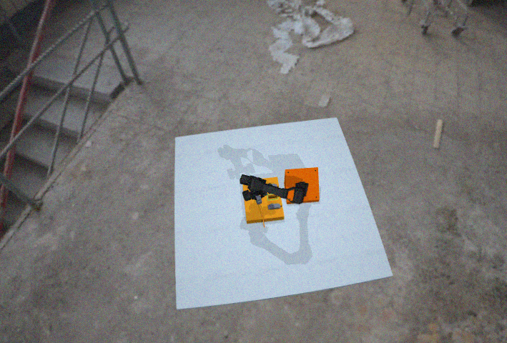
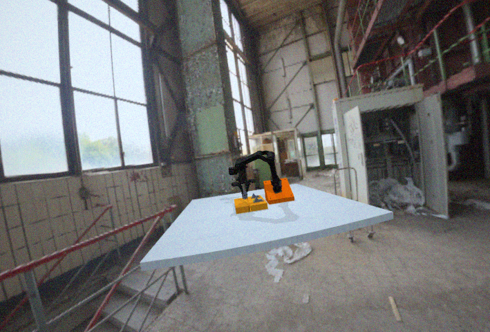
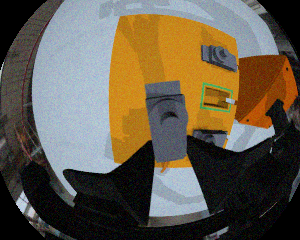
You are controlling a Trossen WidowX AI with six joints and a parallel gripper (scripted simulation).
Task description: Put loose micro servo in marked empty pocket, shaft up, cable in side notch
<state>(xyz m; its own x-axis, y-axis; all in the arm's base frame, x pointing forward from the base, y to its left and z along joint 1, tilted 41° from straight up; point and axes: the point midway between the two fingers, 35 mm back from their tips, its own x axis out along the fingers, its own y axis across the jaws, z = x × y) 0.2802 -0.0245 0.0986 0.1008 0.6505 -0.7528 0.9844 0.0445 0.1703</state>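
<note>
Now: the deck 10 mm ahead of my gripper tip, 40 mm to the right of it and 100 mm below it.
</note>
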